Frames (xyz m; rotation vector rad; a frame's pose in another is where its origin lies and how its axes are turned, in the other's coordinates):
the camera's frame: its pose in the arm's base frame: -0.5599 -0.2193 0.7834 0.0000 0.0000 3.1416
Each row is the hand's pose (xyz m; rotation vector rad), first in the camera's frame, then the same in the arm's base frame.
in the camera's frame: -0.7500 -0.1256 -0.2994 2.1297 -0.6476 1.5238
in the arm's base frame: 0.1901 -0.0937 0.4840 -0.5541 -1.8221 -0.5210
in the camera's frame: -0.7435 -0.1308 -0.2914 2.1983 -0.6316 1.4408
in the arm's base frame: 0.1836 -0.0885 0.4920 -0.5467 -1.9029 -0.5213
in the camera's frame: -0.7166 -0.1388 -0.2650 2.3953 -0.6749 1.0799
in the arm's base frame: 0.1567 -0.0805 0.5184 -0.6181 -2.1938 -0.5410
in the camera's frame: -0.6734 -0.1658 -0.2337 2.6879 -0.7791 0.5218
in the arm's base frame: 0.1135 -0.0535 0.5497 -0.7644 -2.6373 -0.4148
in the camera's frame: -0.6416 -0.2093 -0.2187 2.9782 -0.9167 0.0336
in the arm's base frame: 0.0817 -0.0100 0.5647 -0.9178 -2.9817 -0.0395
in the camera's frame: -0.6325 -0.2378 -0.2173 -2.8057 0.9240 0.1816
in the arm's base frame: 0.0726 0.0185 0.5661 0.9405 2.8559 -0.2750
